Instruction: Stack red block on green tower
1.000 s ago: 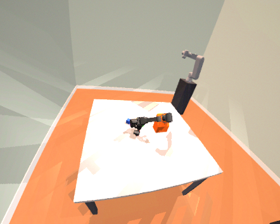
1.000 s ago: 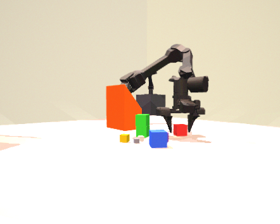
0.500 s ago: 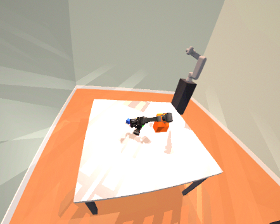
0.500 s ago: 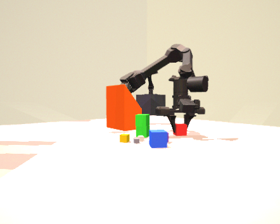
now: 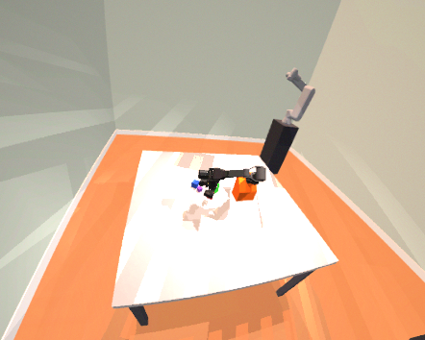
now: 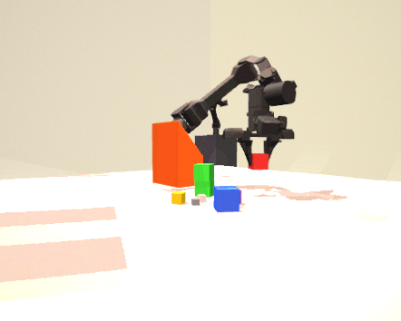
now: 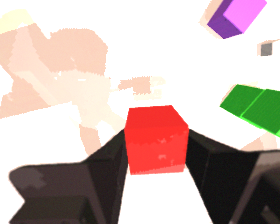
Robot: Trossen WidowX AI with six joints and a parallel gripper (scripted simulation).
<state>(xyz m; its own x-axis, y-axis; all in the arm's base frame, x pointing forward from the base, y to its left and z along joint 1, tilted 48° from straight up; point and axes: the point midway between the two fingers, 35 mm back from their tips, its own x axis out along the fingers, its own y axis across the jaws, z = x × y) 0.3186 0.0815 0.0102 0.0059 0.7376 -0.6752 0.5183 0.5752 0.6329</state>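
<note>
Now: gripper tip 5 cm past the small yellow cube, 23 cm to the left of it and 6 cm above it. From my gripper tip the other things lie so: purple cube 4 cm ahead, 14 cm to the right, 6 cm below; then red block 1 cm above; then blue cube 6 cm ahead, 19 cm to the right, 5 cm below.
</note>
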